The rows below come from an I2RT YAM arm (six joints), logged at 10 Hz.
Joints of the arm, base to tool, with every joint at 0 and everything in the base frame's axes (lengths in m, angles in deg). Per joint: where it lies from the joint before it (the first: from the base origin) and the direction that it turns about. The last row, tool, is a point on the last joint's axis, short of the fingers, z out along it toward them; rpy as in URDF.
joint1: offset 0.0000 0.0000 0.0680 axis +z
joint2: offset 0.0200 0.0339 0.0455 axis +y
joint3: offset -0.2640 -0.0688 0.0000 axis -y
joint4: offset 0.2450 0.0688 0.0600 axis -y
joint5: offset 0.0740 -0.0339 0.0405 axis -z
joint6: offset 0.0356 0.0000 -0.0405 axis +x
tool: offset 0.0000 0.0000 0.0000 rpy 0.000 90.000 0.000
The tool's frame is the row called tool.
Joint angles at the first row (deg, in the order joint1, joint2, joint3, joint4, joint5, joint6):
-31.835, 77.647, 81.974, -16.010, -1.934, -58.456
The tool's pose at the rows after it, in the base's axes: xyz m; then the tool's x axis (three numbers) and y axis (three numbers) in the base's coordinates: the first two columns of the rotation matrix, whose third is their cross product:
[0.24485 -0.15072 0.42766 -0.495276 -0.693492 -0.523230 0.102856 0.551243 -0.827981]
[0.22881 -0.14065 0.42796 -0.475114 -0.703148 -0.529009 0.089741 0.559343 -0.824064]
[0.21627 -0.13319 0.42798 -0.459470 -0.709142 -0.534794 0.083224 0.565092 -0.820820]
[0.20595 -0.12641 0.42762 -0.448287 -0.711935 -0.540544 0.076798 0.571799 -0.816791]
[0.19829 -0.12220 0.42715 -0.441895 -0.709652 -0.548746 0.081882 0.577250 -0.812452]
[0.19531 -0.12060 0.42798 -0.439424 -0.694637 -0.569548 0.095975 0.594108 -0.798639]
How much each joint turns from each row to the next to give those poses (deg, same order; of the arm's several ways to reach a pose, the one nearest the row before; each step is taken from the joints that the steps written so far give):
-0.241, -4.743, -3.388, -1.333, -1.794, -0.022
-0.239, -3.803, -2.315, -1.575, -1.834, 0.022
-0.285, -2.950, -1.726, -1.136, -1.400, 0.109
-0.108, -2.471, -1.335, -1.224, -0.982, 0.197
-0.220, -1.837, -1.117, -0.458, -0.482, 0.480
-0.065, -0.633, -0.151, -0.329, 0.022, 1.487

